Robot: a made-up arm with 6 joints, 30 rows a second.
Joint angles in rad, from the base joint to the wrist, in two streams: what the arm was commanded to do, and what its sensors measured. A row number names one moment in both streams.
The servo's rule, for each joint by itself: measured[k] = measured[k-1] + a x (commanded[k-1-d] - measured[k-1]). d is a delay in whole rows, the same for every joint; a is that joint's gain. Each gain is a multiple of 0.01, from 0.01 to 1. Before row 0 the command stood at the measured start. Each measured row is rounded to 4 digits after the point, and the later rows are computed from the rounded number. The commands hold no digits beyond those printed.
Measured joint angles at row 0:
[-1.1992 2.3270 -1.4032 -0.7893 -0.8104 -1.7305]
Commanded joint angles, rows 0 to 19:
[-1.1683 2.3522 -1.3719 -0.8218 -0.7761 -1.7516]
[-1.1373 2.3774 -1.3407 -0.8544 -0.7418 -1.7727]
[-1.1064 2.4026 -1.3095 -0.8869 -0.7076 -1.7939]
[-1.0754 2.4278 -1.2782 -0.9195 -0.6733 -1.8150]
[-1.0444 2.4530 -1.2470 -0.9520 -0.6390 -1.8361]
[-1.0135 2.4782 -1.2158 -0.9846 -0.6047 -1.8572]
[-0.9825 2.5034 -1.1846 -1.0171 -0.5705 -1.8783]
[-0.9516 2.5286 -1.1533 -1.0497 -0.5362 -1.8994]
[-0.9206 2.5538 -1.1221 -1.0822 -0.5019 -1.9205]
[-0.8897 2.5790 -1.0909 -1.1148 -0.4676 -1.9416]
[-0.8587 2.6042 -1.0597 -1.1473 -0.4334 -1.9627]
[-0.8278 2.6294 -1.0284 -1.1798 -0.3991 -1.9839]
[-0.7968 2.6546 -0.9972 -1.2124 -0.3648 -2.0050]
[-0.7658 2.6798 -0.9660 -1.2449 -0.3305 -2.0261]
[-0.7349 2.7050 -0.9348 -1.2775 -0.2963 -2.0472]
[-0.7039 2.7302 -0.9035 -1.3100 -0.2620 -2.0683]
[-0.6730 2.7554 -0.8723 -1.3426 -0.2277 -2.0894]
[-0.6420 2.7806 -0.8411 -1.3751 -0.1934 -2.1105]
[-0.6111 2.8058 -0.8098 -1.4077 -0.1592 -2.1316]
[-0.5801 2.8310 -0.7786 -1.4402 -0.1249 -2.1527]
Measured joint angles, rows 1 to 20:
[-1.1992 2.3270 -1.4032 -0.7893 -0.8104 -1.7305]
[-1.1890 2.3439 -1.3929 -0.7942 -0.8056 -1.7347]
[-1.1719 2.3663 -1.3757 -0.8032 -0.7967 -1.7423]
[-1.1503 2.3906 -1.3539 -0.8158 -0.7842 -1.7526]
[-1.1256 2.4155 -1.3289 -0.8314 -0.7687 -1.7651]
[-1.0988 2.4406 -1.3019 -0.8495 -0.7505 -1.7793]
[-1.0707 2.4658 -1.2735 -0.8698 -0.7301 -1.7949]
[-1.0416 2.4910 -1.2442 -0.8919 -0.7078 -1.8116]
[-1.0119 2.5162 -1.2142 -0.9156 -0.6838 -1.8292]
[-0.9818 2.5414 -1.1838 -0.9406 -0.6583 -1.8475]
[-0.9514 2.5666 -1.1531 -0.9667 -0.6316 -1.8663]
[-0.9208 2.5918 -1.1223 -0.9938 -0.6039 -1.8856]
[-0.8901 2.6170 -1.0913 -1.0217 -0.5752 -1.9053]
[-0.8593 2.6422 -1.0602 -1.0503 -0.5457 -1.9252]
[-0.8284 2.6674 -1.0291 -1.0795 -0.5156 -1.9454]
[-0.7975 2.6926 -0.9980 -1.1092 -0.4849 -1.9658]
[-0.7666 2.7178 -0.9668 -1.1393 -0.4537 -1.9863]
[-0.7357 2.7430 -0.9356 -1.1698 -0.4221 -2.0069]
[-0.7048 2.7682 -0.9044 -1.2006 -0.3901 -2.0276]
[-0.6739 2.7934 -0.8732 -1.2317 -0.3578 -2.0484]
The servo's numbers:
d 1
a 0.33 0.67 0.33 0.15 0.14 0.20

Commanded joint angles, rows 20 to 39:
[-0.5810 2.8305 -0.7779 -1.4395 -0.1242 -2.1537]
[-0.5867 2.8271 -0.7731 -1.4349 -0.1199 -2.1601]
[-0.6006 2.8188 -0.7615 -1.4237 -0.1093 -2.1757]
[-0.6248 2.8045 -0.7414 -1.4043 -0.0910 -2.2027]
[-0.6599 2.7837 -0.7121 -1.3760 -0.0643 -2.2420]
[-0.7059 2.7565 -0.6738 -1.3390 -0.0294 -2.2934]
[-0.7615 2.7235 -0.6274 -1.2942 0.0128 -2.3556]
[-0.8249 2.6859 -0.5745 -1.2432 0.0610 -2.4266]
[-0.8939 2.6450 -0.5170 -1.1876 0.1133 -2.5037]
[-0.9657 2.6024 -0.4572 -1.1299 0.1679 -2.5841]
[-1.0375 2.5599 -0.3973 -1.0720 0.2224 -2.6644]
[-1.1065 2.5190 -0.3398 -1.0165 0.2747 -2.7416]
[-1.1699 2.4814 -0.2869 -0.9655 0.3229 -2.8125]
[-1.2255 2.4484 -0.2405 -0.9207 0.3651 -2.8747]
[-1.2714 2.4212 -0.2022 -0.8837 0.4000 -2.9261]
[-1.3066 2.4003 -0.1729 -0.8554 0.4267 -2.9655]
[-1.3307 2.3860 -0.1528 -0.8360 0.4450 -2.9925]
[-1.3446 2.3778 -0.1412 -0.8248 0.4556 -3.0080]
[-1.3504 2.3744 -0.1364 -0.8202 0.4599 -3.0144]
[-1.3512 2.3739 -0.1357 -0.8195 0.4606 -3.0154]
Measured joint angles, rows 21 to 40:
[-0.6429 2.8186 -0.8420 -1.2630 -0.3252 -2.0693]
[-0.6225 2.8266 -0.8208 -1.2895 -0.2971 -2.0862]
[-0.6107 2.8269 -0.8051 -1.3113 -0.2723 -2.1010]
[-0.6074 2.8215 -0.7907 -1.3282 -0.2495 -2.1159]
[-0.6131 2.8101 -0.7744 -1.3396 -0.2273 -2.1333]
[-0.6285 2.7924 -0.7538 -1.3451 -0.2045 -2.1550]
[-0.6540 2.7683 -0.7274 -1.3442 -0.1800 -2.1827]
[-0.6895 2.7383 -0.6944 -1.3367 -0.1530 -2.2173]
[-0.7342 2.7032 -0.6548 -1.3227 -0.1230 -2.2592]
[-0.7869 2.6642 -0.6093 -1.3024 -0.0899 -2.3081]
[-0.8459 2.6228 -0.5591 -1.2765 -0.0538 -2.3633]
[-0.9091 2.5807 -0.5057 -1.2458 -0.0151 -2.4235]
[-0.9742 2.5394 -0.4510 -1.2114 0.0255 -2.4871]
[-1.0388 2.5005 -0.3968 -1.1745 0.0671 -2.5522]
[-1.1004 2.4656 -0.3452 -1.1364 0.1088 -2.6167]
[-1.1568 2.4359 -0.2980 -1.0985 0.1496 -2.6786]
[-1.2062 2.4120 -0.2567 -1.0620 0.1884 -2.7360]
[-1.2473 2.3946 -0.2224 -1.0281 0.2243 -2.7873]
[-1.2794 2.3833 -0.1956 -0.9976 0.2567 -2.8314]
[-1.3028 2.3773 -0.1761 -0.9710 0.2851 -2.8680]

